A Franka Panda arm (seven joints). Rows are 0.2 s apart.
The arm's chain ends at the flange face. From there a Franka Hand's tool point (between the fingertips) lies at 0.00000 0.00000 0.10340 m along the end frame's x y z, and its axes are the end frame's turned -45 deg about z.
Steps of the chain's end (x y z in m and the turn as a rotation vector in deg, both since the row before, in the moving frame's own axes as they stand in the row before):
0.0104 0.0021 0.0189 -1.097 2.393 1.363
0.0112 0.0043 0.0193 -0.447 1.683 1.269
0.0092 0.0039 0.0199 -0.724 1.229 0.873
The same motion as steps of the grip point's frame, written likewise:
0.0075 0.0133 0.0188 -2.468 0.916 1.363
0.0064 0.0137 0.0193 -1.506 0.874 1.269
0.0044 0.0118 0.0199 -1.381 0.357 0.873

